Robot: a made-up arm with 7 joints.
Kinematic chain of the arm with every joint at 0, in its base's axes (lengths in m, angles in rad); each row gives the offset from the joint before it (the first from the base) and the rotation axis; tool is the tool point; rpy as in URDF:
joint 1: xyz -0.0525 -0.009 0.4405 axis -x
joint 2: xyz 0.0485 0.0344 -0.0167 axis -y
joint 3: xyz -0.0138 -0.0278 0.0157 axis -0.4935 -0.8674 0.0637
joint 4: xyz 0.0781 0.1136 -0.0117 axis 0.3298 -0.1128 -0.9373
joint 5: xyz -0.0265 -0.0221 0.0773 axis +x
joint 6: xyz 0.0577 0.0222 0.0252 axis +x
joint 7: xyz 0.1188 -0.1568 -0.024 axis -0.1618 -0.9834 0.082
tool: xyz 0.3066 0.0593 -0.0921 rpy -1.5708 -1.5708 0
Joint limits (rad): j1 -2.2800..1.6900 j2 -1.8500..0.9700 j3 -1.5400..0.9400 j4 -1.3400..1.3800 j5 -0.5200..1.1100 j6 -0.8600..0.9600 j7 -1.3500..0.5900
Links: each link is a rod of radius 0.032 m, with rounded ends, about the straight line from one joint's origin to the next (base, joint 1, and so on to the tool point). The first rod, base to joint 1, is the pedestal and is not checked.
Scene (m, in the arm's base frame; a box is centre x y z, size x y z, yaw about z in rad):
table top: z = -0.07
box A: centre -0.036 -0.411 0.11 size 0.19 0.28 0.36 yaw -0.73
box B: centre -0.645 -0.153 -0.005 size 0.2 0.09 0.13 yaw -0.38
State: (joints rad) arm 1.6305 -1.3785 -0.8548 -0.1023 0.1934 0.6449 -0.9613
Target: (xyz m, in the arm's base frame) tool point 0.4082 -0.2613 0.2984
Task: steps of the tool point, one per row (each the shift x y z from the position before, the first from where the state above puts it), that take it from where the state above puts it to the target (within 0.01 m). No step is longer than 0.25 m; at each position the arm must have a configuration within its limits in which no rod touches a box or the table.
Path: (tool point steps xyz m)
1: -0.0539 -0.0897 0.0541
2: -0.0943 -0.0169 0.1051
3: -0.0924 0.0849 0.1190
4: -0.0341 0.1699 0.0970
5: 0.0766 -0.2200 0.0097
6: 0.1845 -0.1583 0.0004
7: 0.2420 -0.0444 -0.0220
8: 0.2249 0.0832 -0.0500
9: 0.1378 0.1789 -0.0729

